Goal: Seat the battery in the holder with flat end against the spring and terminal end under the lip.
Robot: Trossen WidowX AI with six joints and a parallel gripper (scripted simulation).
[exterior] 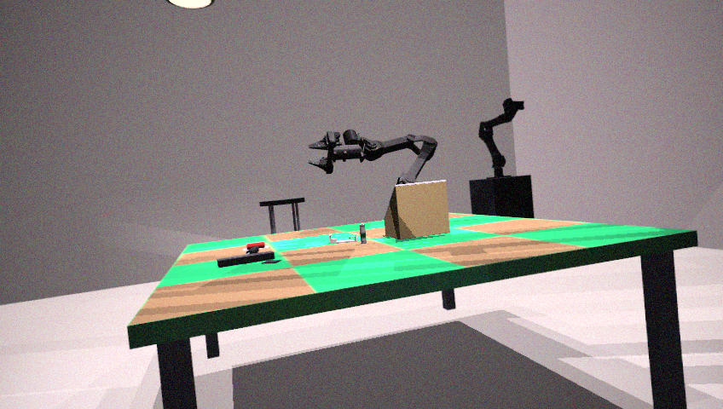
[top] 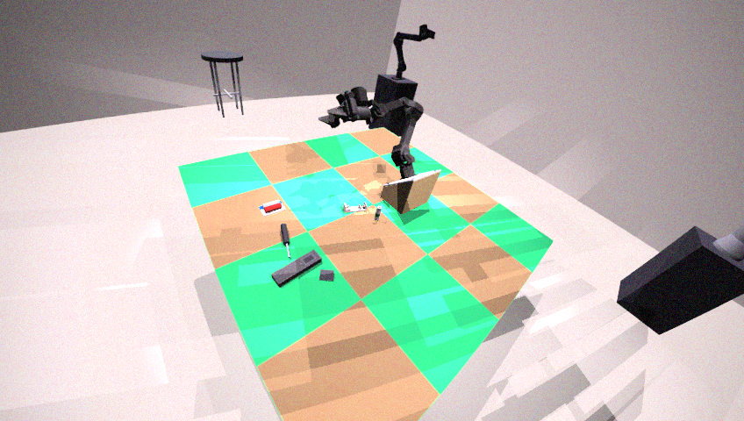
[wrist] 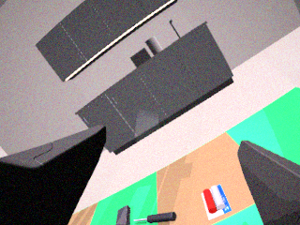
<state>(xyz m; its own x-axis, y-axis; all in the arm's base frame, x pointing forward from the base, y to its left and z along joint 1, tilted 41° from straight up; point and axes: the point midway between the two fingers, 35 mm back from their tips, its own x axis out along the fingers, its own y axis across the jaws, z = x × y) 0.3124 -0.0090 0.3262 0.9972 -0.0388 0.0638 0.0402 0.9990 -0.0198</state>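
The battery is 300 mm to the left of my gripper tip, 300 mm below it and 100 mm behind it. The rest, counted from my gripper tip: white card 320 mm below, 240 mm ahead, 40 mm to the left; screwdriver 320 mm below, 270 mm ahead, 240 mm to the left; remote 350 mm to the left, 320 mm below, 280 mm ahead.
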